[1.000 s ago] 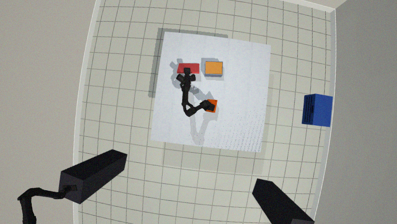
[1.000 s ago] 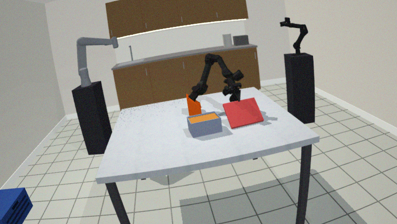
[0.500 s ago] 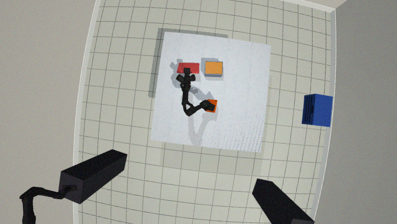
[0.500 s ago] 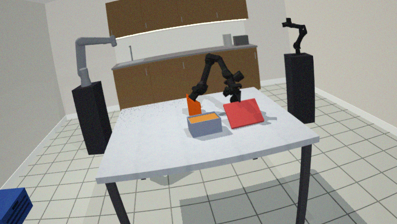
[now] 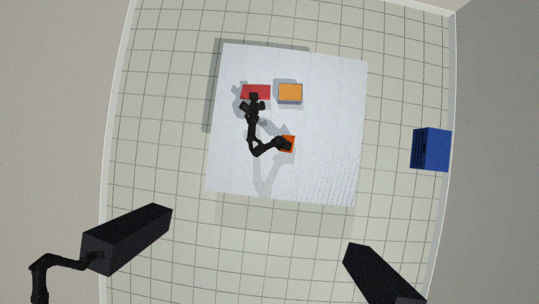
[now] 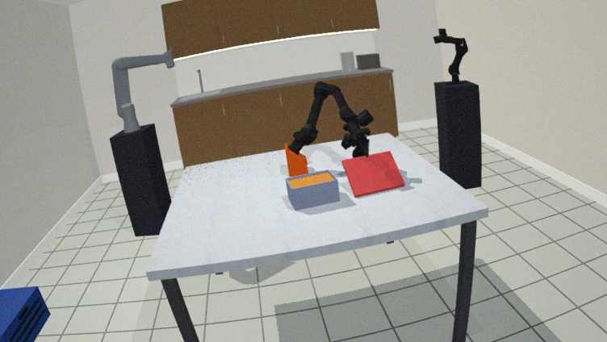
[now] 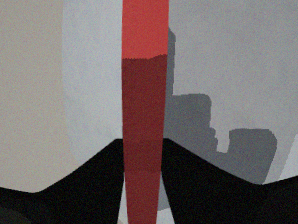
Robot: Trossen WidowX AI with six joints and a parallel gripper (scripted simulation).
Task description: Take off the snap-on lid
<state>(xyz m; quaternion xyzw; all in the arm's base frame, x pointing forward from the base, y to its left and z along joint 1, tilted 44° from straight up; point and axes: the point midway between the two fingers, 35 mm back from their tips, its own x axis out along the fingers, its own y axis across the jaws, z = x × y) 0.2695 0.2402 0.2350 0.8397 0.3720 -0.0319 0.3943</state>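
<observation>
Now: the red lid 70 mm ahead of my gripper tip, 50 mm below it and 20 mm to the left of it. Also, from my gripper tip: grey storage box 250 mm to the right, 130 mm ahead, 70 mm below.
</observation>
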